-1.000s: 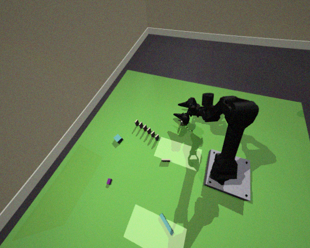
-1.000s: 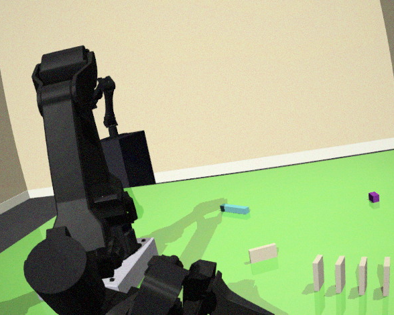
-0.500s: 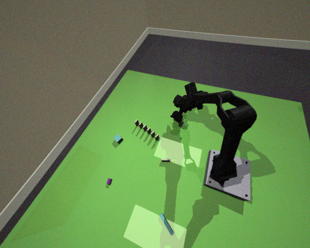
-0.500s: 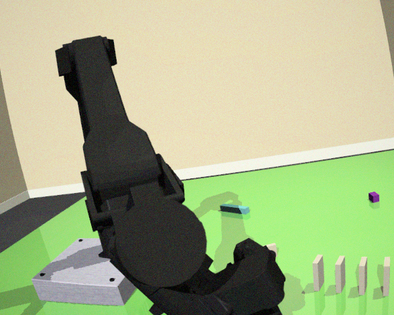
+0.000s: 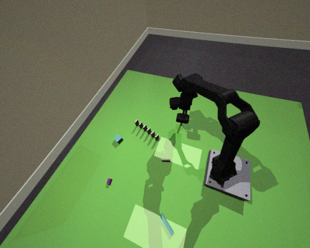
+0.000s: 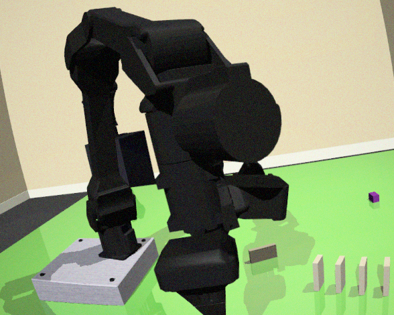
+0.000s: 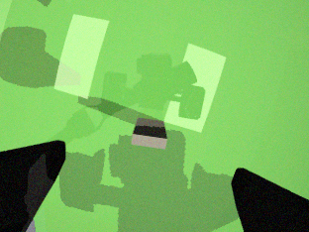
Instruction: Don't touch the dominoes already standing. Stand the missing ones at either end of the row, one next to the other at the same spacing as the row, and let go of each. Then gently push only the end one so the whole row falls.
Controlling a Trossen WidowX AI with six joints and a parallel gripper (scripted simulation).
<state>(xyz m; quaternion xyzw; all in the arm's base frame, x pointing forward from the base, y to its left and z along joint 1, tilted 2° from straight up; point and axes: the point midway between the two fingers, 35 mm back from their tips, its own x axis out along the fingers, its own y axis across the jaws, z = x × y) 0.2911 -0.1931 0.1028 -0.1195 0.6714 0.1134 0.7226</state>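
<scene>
My gripper tip is now 510 mm to the right of the purple cube, 170 mm short of it and 90 mm above it. Also, from my gripper tip: cyan block: 300 mm to the left, 290 mm ahead, 80 mm below; then long cyan bar: 500 mm to the left, 180 mm behind, 90 mm below.
</scene>
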